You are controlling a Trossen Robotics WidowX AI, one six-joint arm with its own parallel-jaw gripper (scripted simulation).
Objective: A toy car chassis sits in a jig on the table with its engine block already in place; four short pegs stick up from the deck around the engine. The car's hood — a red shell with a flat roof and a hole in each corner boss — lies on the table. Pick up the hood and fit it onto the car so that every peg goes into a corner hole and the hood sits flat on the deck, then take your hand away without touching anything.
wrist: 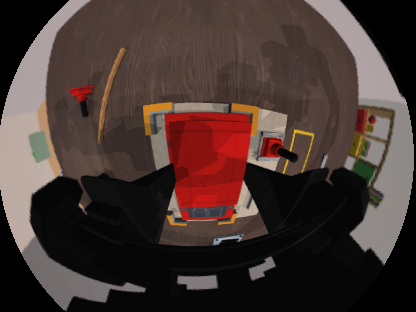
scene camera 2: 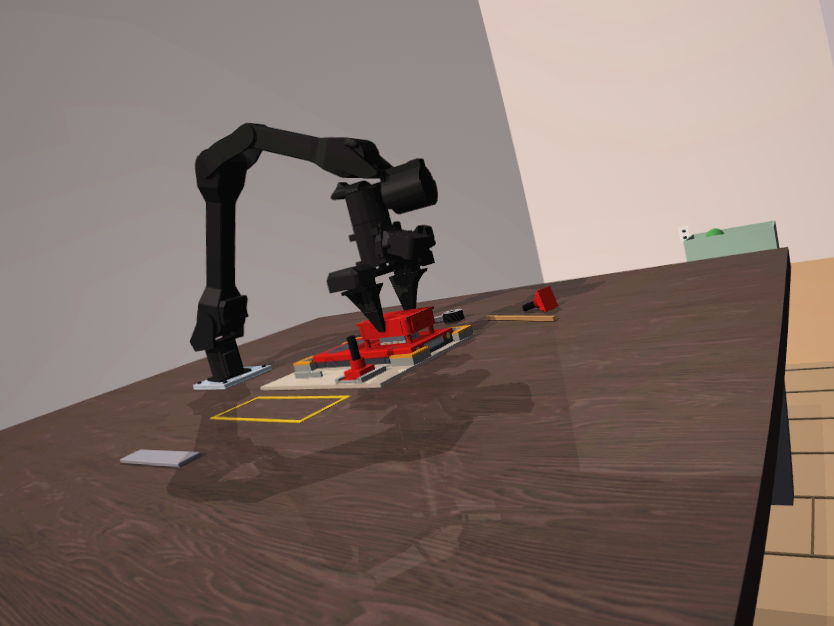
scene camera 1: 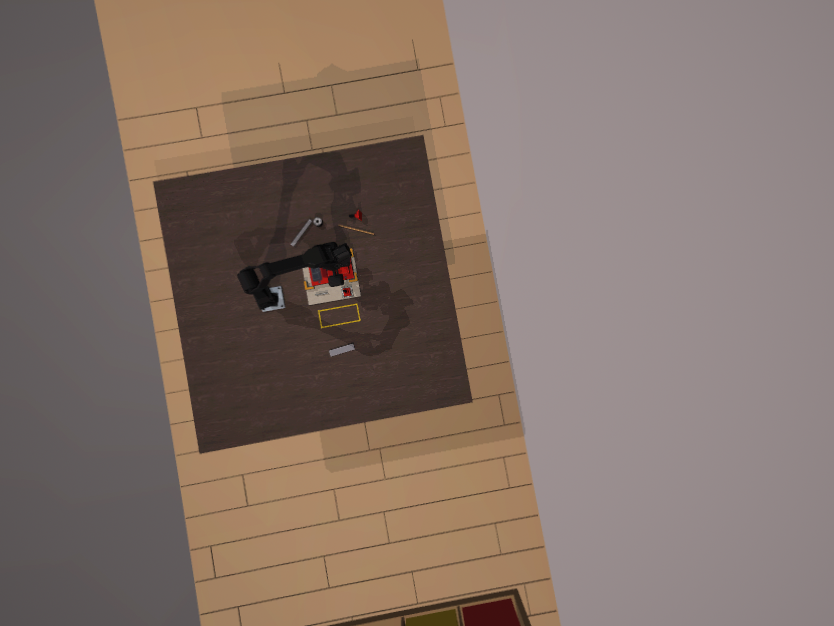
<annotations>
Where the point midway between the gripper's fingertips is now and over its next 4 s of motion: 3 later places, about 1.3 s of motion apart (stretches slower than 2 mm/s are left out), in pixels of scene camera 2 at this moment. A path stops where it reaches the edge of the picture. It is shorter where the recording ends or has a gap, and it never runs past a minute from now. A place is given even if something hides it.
My gripper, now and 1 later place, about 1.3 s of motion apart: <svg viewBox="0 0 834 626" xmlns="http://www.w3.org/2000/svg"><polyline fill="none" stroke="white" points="397,325 390,284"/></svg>
</annotations>
